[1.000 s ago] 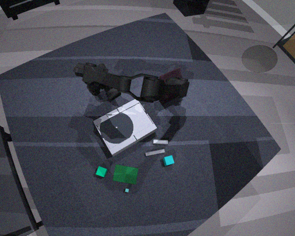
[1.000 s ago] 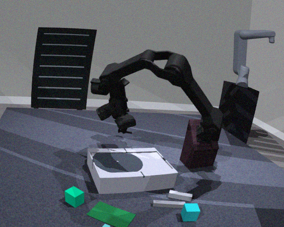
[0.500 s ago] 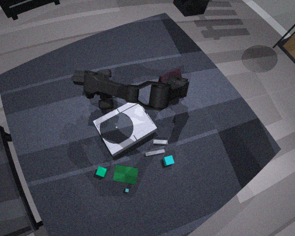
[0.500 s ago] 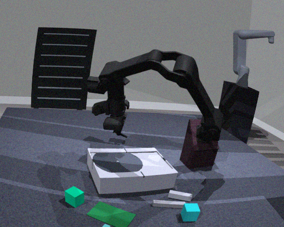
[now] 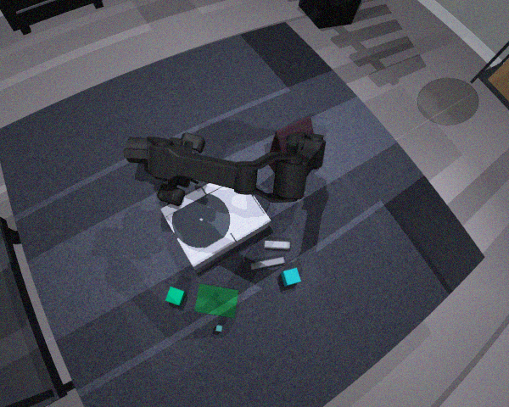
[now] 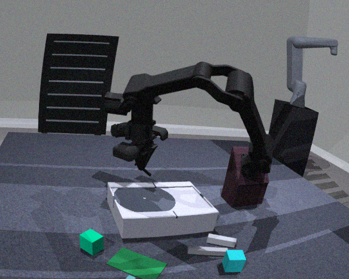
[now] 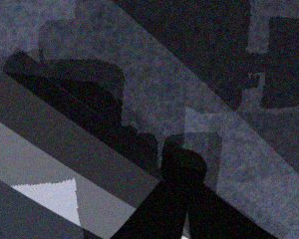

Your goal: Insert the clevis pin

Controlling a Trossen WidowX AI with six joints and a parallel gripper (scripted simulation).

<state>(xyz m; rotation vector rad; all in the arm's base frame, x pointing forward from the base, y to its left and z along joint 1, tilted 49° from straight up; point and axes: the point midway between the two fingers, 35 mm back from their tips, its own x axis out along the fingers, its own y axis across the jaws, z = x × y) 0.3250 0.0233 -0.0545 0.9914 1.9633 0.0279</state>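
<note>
The dark aluminium disc lies 12 cm to the left of my gripper tip, 3 cm below it and 1 cm ahead of it. Round my gripper tip: clevis pin: right at my gripper tip; then rimmed steel tray: 12 cm to the left, 4 cm below, 4 cm behind; then green cube: 28 cm to the left, 15 cm ahead, 7 cm below.
</note>
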